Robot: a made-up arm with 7 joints. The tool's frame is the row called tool. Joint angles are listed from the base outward.
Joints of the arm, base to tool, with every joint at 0 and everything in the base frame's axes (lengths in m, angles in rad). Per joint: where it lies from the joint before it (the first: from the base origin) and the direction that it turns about. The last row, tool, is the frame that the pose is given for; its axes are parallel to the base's.
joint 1: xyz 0 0 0 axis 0 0.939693 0.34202
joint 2: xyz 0 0 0 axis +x
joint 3: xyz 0 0 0 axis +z
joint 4: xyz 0.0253 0 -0.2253 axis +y
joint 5: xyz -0.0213 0 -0.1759 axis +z
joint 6: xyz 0 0 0 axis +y
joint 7: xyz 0 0 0 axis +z
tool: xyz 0 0 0
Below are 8 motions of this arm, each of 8 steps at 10 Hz.
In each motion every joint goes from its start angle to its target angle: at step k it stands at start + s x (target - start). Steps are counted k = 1, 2, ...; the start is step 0. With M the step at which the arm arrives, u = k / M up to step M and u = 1 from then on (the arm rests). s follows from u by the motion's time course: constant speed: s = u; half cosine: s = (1 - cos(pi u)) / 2; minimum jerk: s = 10 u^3 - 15 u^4 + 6 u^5.
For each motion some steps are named. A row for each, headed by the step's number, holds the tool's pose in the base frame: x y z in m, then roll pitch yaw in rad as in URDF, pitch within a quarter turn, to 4 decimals.
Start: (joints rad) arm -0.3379 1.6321 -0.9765 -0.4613 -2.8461 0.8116 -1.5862
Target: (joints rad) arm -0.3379 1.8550 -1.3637 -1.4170 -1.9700 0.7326 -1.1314
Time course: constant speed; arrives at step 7
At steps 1, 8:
1: 0.1131 0.3797 -0.0287 -0.2148 -1.1881 0.4153
8: 0.1073 0.3075 -0.0837 -1.1775 -0.2009 1.4248

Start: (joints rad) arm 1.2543 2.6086 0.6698 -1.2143 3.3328 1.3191 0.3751
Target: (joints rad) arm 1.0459 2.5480 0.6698 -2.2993 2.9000 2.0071 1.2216
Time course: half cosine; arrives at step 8
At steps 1, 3, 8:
1: 0.3114 0.1662 0.0083 -0.6268 0.6618 0.5955
3: 0.2935 0.1295 -0.0082 -0.2605 1.0406 0.6472
8: 0.2044 0.0482 -0.0211 1.8067 1.0015 1.6826

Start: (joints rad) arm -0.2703 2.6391 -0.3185 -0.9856 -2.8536 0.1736 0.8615
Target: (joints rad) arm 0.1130 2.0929 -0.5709 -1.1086 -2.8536 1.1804 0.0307
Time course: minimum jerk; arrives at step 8
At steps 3, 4, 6, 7, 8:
3: 0.1286 0.2452 0.2507 -1.6558 -0.0250 1.7966
4: 0.1441 0.2796 0.1975 -1.3657 -0.0865 1.6219
6: 0.1458 0.3242 0.0928 -1.0248 0.0325 1.2141
7: 0.1416 0.3309 0.0690 -0.9963 0.0880 1.1224
8: 0.1407 0.3320 0.0646 -0.9932 0.0988 1.1056

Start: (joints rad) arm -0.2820 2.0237 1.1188 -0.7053 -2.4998 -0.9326 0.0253
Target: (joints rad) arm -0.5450 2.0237 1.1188 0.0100 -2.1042 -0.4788 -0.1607
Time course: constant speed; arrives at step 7
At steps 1, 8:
1: 0.0019 0.2987 0.2616 2.3242 1.2449 0.2559
8: -0.0217 0.3617 0.1718 1.8324 0.7015 -0.2147

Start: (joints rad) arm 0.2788 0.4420 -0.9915 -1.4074 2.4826 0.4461 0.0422
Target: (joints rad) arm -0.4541 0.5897 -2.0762 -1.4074 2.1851 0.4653 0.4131
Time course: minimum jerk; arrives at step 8
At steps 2, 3, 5, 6, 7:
2: 0.0273 -0.0311 -0.3347 -0.9943 0.9927 0.6997
3: 0.0311 -0.0376 -0.3337 -0.9925 0.9810 0.4767
5: 0.0379 -0.0195 -0.3346 -0.7441 0.9204 0.1213
6: 0.0443 -0.0001 -0.3344 -0.5732 0.8960 0.0639
7: 0.0490 0.0120 -0.3335 -0.4742 0.8829 0.0486

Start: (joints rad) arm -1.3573 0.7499 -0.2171 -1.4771 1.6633 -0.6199 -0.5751
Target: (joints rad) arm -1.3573 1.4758 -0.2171 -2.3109 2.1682 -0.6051 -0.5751
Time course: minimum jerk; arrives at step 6
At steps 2, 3, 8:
2: 0.2574 0.0297 0.1666 -3.1141 -0.0321 2.5258
3: 0.2039 0.0413 0.1794 2.9696 -0.0210 2.4684
8: 0.1187 0.0400 0.1675 2.6217 -0.1904 2.4491

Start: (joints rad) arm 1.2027 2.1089 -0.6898 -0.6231 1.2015 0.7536 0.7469
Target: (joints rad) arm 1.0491 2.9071 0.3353 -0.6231 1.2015 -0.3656 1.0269
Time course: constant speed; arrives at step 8
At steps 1, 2, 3, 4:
1: 0.0834 0.3815 0.0674 1.7835 -0.1583 0.3337
2: 0.1326 0.3654 0.0774 1.6844 -0.2693 0.0839
3: 0.1794 0.3423 0.0879 1.6073 -0.3859 -0.1686
4: 0.2228 0.3126 0.0984 1.5512 -0.5027 -0.4276

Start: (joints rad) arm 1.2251 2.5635 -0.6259 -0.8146 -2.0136 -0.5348 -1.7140
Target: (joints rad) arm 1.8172 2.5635 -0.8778 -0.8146 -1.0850 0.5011 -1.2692
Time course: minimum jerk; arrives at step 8
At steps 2, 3, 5, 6, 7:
2: 0.1746 0.3410 0.0562 1.7074 -0.5175 -0.0447
3: 0.1628 0.3485 0.0437 1.5351 -0.6196 0.0288
5: 0.1283 0.3648 0.0191 1.0335 -0.8787 0.3293
6: 0.1144 0.3697 0.0129 0.7999 -0.9567 0.4916
7: 0.1073 0.3718 0.0103 0.6693 -0.9883 0.5845

